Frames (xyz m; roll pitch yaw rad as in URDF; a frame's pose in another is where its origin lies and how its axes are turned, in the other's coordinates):
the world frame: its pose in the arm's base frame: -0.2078 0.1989 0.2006 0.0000 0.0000 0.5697
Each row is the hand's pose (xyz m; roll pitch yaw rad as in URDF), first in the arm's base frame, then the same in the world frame.
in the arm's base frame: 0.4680 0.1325 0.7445 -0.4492 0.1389 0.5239
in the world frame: 0.5333 -0.4204 0.5439 -0.4492 0.1389 -0.0458
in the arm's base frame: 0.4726 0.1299 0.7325 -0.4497 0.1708 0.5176
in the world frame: 0.5357 -0.4251 0.5319 -0.4497 0.1708 -0.0521
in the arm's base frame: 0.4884 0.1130 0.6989 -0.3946 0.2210 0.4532
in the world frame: 0.5399 -0.4478 0.4983 -0.3946 0.2210 -0.1165
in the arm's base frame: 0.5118 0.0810 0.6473 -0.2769 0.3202 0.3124
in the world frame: 0.5424 -0.4874 0.4467 -0.2769 0.3202 -0.2573
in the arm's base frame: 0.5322 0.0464 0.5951 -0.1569 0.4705 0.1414
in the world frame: 0.5409 -0.5276 0.3945 -0.1569 0.4705 -0.4283
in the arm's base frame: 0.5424 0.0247 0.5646 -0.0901 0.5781 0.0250
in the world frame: 0.5378 -0.5513 0.3640 -0.0901 0.5781 -0.5447
